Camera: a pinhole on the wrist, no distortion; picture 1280 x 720 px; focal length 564.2 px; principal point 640.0 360.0 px. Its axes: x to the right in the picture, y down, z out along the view. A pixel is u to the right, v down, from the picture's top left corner.
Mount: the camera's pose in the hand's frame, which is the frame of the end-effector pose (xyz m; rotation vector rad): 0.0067 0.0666 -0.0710 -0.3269 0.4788 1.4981
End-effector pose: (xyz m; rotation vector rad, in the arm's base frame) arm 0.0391 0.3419 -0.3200 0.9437 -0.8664 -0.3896
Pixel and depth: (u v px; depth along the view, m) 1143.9 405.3 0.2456
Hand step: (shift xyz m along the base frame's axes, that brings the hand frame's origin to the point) -0.0448 0.1819 0.3316
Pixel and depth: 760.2 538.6 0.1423
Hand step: -0.0579 0.0841 0.1384
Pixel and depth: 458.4 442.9 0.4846
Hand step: -0.3615 -0.1275 0.2634
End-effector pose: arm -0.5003 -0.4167 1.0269 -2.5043 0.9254 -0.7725
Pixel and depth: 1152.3 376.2 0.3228
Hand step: -0.1724 -0.3592 -0.2780
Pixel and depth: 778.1 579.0 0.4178
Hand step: -0.0964 -0.1552 -0.4245
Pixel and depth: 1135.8 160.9 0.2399
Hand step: -0.0855 -0.3373 -0.1578
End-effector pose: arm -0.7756 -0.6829 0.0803 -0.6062 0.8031 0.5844
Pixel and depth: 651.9 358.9 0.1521
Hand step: -0.0571 0.1445 -0.0242
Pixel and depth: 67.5 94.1 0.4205
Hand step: 0.4418 0.3198 0.1037
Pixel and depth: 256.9 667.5 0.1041
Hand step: -0.0346 0.0714 0.0477
